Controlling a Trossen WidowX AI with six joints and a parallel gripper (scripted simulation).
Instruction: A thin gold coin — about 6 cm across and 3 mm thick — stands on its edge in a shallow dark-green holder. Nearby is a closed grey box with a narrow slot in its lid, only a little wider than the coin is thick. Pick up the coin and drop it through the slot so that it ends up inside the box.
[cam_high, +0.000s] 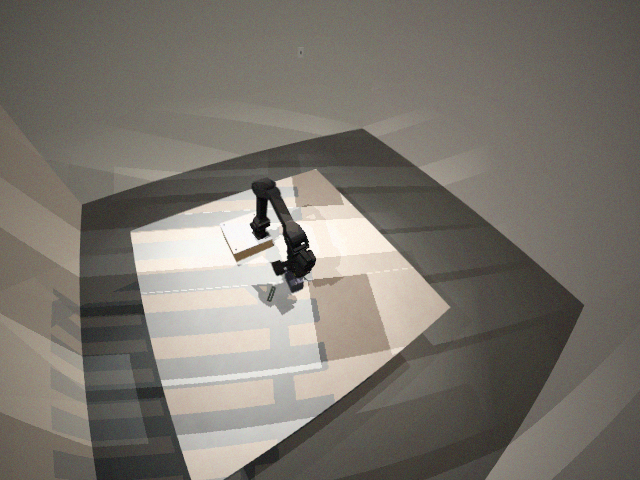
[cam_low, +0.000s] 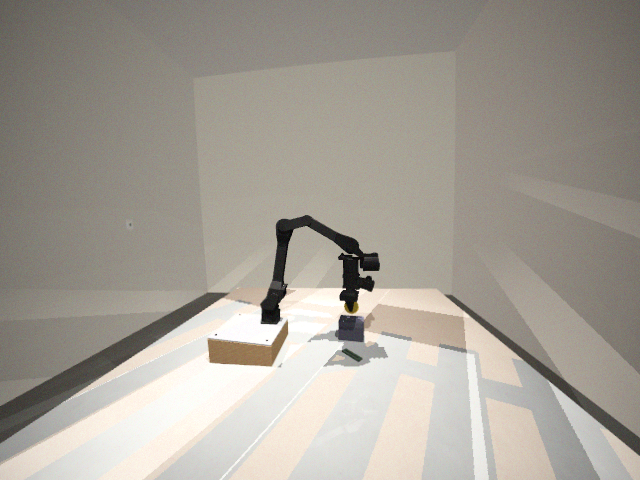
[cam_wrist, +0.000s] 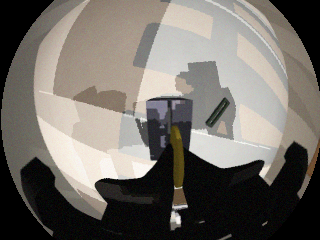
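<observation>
The gold coin is 20 mm above my gripper tip.
</observation>
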